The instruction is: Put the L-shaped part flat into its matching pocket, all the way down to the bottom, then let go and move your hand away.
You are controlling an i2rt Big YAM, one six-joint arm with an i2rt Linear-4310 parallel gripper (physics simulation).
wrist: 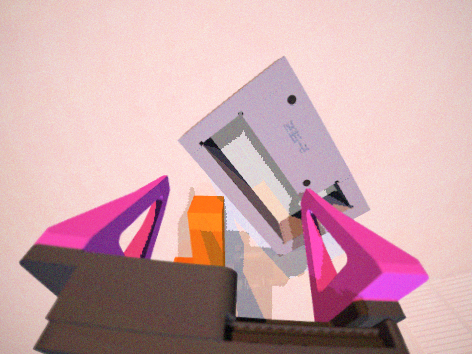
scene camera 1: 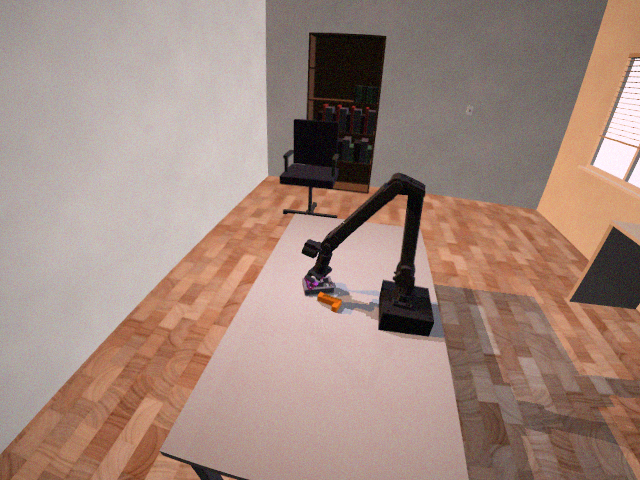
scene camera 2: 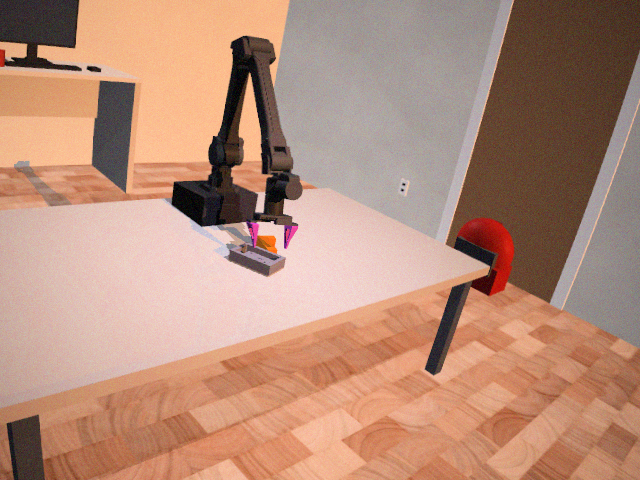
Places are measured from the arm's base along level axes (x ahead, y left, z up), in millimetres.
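Pixels of known places: gripper, fingertip midpoint: (wrist: 236,188) (scene camera 1: 314,284) (scene camera 2: 269,248); arm's base, link origin: (scene camera 1: 401,298) (scene camera 2: 219,189).
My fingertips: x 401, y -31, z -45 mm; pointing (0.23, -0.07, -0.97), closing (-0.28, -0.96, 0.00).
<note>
For each thing: its top centre in the pictures, then the offset to it from my fingertips. Level surfaces: height alone.
- orange L-shaped part, top centre: (wrist: 192,258) (scene camera 2: 270,242) (scene camera 1: 328,299) dz -23, dx -82, dy +60 mm
- grey block, top centre: (wrist: 282,178) (scene camera 2: 258,253) (scene camera 1: 317,282) dz -16, dx -6, dy -34 mm
- table, surface height: dz -53 mm
The orange L-shaped part (scene camera 1: 329,301) (scene camera 2: 267,242) (wrist: 206,225) lies on the table beside the block, outside the pocket. In the wrist view its lower portion is hidden behind the gripper body. The grey block (scene camera 1: 319,291) (scene camera 2: 257,261) (wrist: 280,100) lies on the table with its L-shaped pocket facing up and with no part in it. My gripper (scene camera 2: 270,246) (wrist: 236,188) is wide open and empty, its magenta fingers above the table near the block and the orange part. In the wrist view the orange part shows between the fingertips, nearer the left one, and the right fingertip overlaps the block's near corner.
The arm's black base (scene camera 1: 405,315) (scene camera 2: 204,204) stands on the table (scene camera 1: 320,392) (scene camera 2: 155,289), on the far side of the orange part from the block in scene camera 2's view. A black chair (scene camera 1: 315,149) stands beyond the table's far end. A red object (scene camera 2: 488,245) is beyond the table's right corner.
</note>
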